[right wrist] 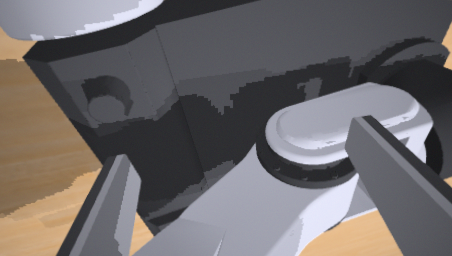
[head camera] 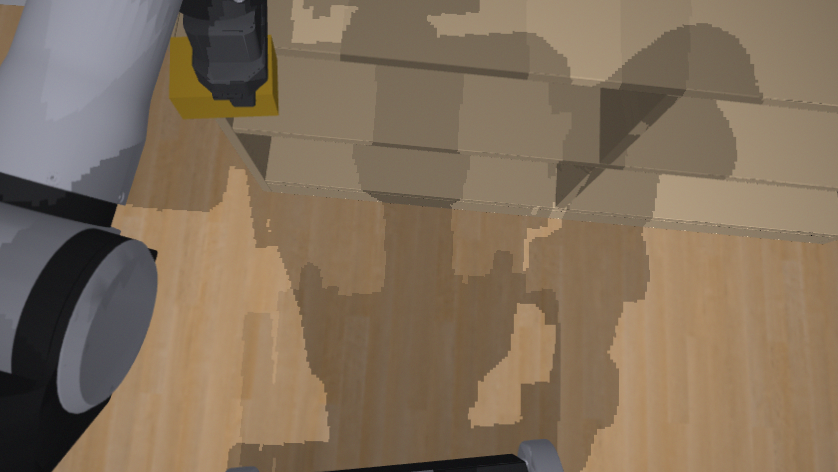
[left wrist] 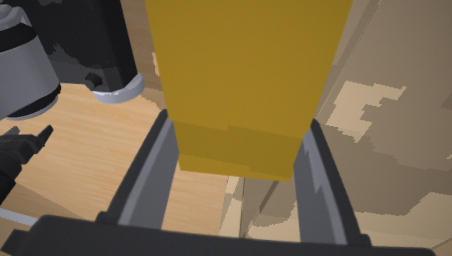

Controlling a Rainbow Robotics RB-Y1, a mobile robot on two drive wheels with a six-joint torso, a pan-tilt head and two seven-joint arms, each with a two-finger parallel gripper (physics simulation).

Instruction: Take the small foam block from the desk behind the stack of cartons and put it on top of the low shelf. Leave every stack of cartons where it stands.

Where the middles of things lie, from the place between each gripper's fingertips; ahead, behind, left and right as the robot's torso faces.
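Yellow foam block (head camera: 192, 100): 30 cm above my right hand, 36 cm to the left of it, 62 cm ahead of it. My left hand: 10 mm above the block, 20 mm to the right of it. By its middle, the block is nearer to my left hand than to my right hand.
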